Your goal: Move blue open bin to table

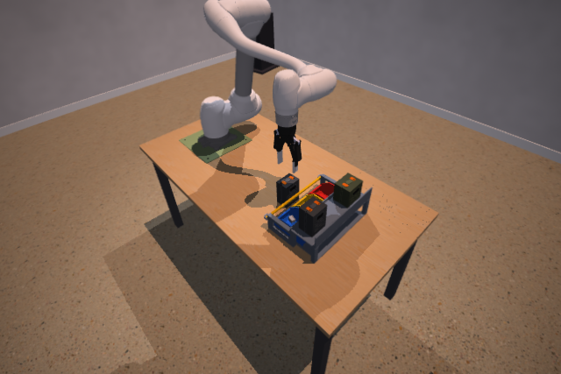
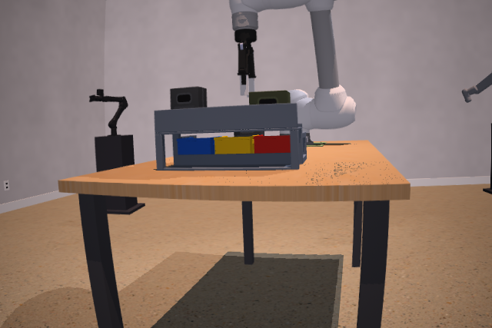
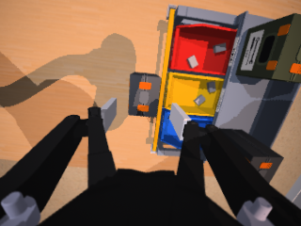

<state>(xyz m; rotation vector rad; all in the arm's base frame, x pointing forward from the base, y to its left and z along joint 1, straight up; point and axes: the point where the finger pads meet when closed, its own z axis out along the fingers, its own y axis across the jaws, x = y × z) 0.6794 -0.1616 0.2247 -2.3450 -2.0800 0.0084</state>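
Right now the dark box is 170 mm below my hand. Round my hand: blue open bin 190 mm below, 140 mm ahead, 130 mm to the right; thin yellow rod 170 mm below, 50 mm ahead; yellow bin 190 mm below, 150 mm ahead, 10 mm to the right.
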